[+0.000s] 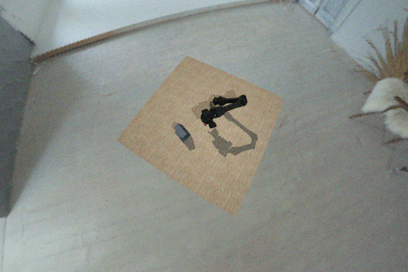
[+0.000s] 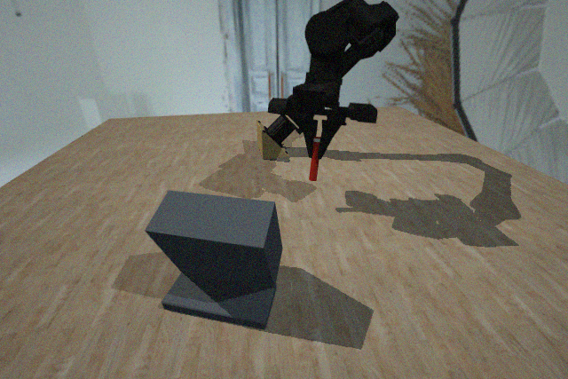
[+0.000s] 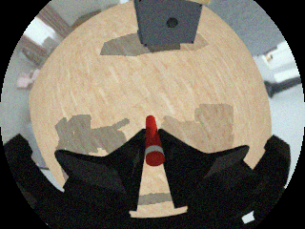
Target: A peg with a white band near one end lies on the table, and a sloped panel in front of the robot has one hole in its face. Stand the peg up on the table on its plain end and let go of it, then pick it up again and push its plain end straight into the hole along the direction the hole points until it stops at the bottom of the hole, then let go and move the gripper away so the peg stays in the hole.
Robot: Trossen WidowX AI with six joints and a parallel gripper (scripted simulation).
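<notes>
Now: the sloped panel 170 mm ahead of my gripper tip, 160 mm to the right of it and 20 mm below it. The rest, counted from my gripper tip: flat grey base (190 mm ahead, 170 mm to the right, 90 mm below); red peg (20 mm above, 10 mm behind).
</notes>
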